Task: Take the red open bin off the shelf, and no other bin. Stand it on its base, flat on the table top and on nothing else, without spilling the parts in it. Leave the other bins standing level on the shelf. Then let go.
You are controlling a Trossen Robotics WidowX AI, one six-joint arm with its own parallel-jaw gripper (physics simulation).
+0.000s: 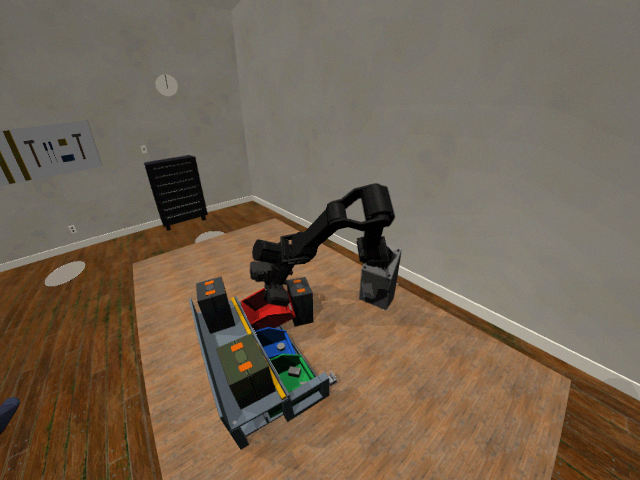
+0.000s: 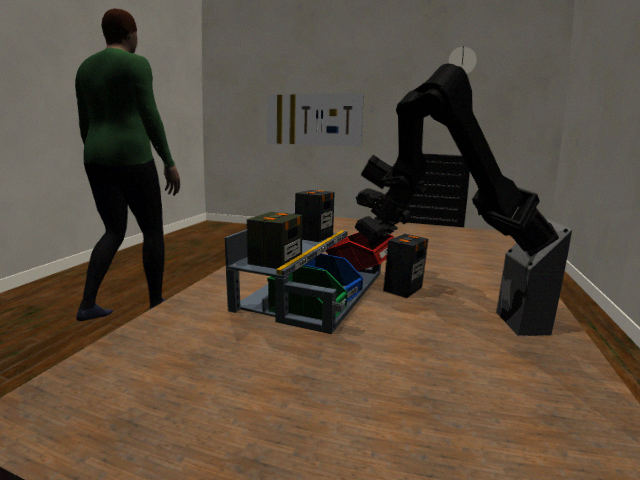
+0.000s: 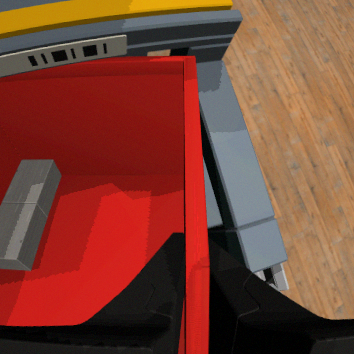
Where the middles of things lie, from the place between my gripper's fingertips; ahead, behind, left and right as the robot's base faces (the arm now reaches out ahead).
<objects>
Right now my hand is 50 mm to the right of the red open bin point(image 3: 124, 132). Round my hand: blue bin point(image 2: 338, 267) (160 mm to the left, 50 mm below, 40 mm ahead); green bin point(image 2: 305, 275) (270 mm to the left, 50 mm below, 30 mm ahead).
</objects>
